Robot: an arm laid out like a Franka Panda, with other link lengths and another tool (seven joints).
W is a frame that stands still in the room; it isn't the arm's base.
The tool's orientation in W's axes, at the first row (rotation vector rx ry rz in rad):
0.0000, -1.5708, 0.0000
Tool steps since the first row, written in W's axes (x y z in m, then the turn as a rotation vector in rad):
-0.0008, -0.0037, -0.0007, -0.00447, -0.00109, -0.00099
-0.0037, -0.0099, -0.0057, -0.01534, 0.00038, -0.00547
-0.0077, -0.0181, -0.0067, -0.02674, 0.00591, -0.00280
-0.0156, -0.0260, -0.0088, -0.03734, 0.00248, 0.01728
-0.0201, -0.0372, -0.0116, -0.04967, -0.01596, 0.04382
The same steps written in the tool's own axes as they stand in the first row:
-0.0007, -0.0037, 0.0008, -0.00099, -0.00109, 0.00447
-0.0057, -0.0099, 0.0037, -0.00547, 0.00038, 0.01534
-0.0067, -0.0181, 0.0077, -0.00280, 0.00591, 0.02674
-0.0088, -0.0260, 0.0156, 0.01728, 0.00248, 0.03734
-0.0116, -0.0372, 0.0201, 0.04382, -0.01596, 0.04967

